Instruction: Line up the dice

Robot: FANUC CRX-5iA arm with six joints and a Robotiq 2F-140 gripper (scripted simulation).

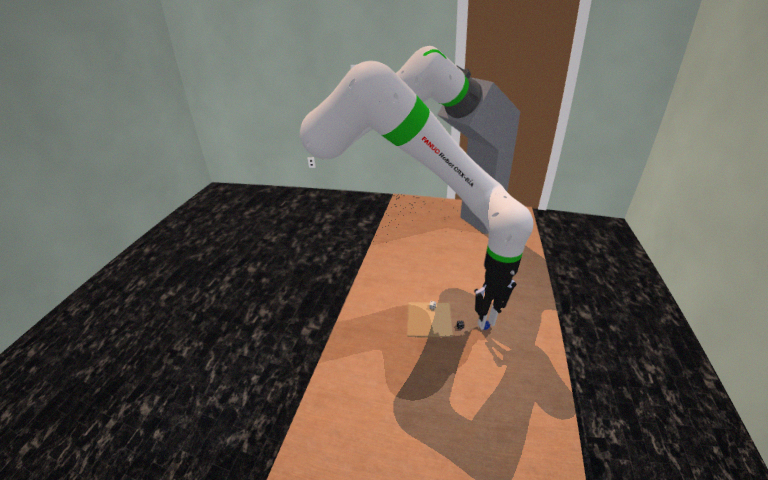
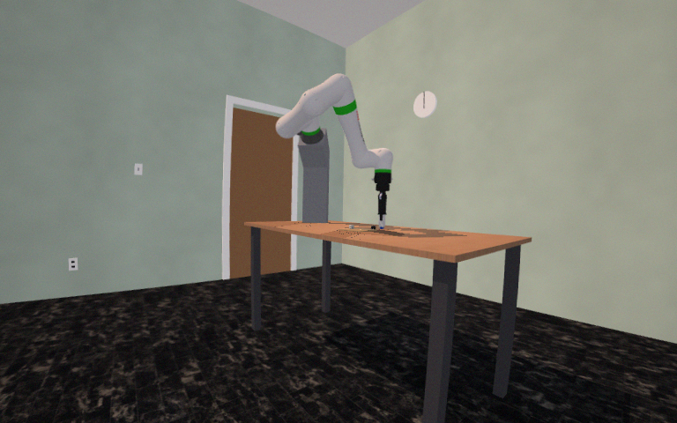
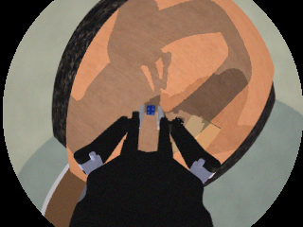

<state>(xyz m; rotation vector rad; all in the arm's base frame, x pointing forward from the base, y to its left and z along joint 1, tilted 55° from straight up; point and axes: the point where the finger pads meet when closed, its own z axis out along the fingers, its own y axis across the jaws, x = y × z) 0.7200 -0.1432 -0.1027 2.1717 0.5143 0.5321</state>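
My hand is 40 mm above the blue die. The rest, counted from my hand: tan mat (60 mm behind, 170 mm to the right, 40 mm below); then white die (110 mm behind, 150 mm to the right, 30 mm below); then black die (10 mm behind, 80 mm to the right, 40 mm below).
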